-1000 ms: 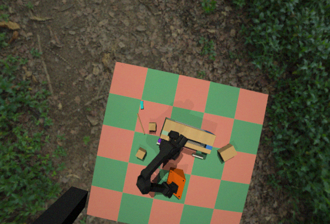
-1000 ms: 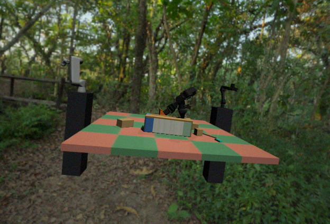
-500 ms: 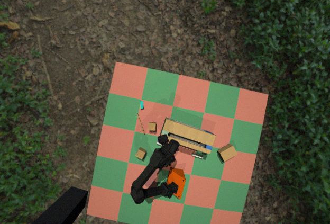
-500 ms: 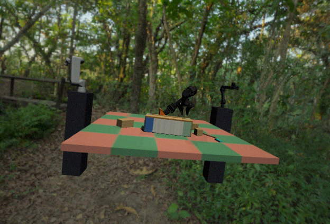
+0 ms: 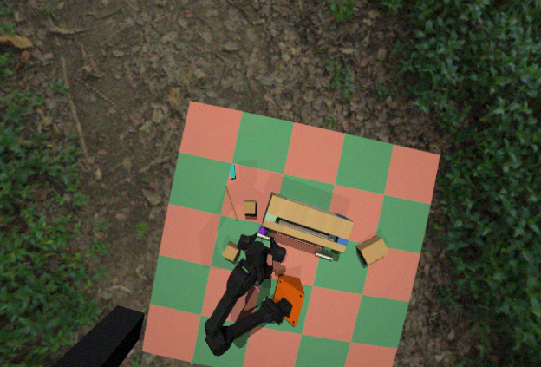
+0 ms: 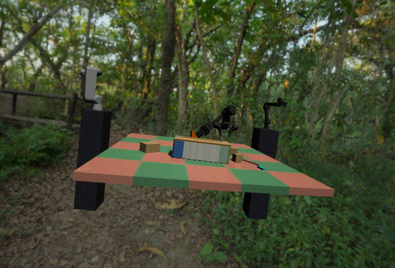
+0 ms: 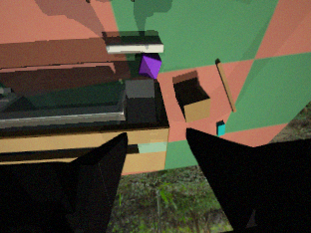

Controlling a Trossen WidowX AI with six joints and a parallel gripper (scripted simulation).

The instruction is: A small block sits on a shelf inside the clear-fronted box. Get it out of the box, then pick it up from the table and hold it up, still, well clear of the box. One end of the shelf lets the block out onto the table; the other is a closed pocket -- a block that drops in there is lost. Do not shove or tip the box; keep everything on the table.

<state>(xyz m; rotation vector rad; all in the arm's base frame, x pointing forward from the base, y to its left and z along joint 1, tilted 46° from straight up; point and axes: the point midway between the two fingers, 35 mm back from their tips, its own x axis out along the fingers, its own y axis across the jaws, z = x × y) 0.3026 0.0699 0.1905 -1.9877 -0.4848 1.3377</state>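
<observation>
The purple block lies 140 mm below my gripper tip and 20 mm behind it. Also, from my gripper tip: thin stick (190 mm to the left, 150 mm below, 60 mm ahead); box (180 mm to the right, 100 mm below, 50 mm ahead).
</observation>
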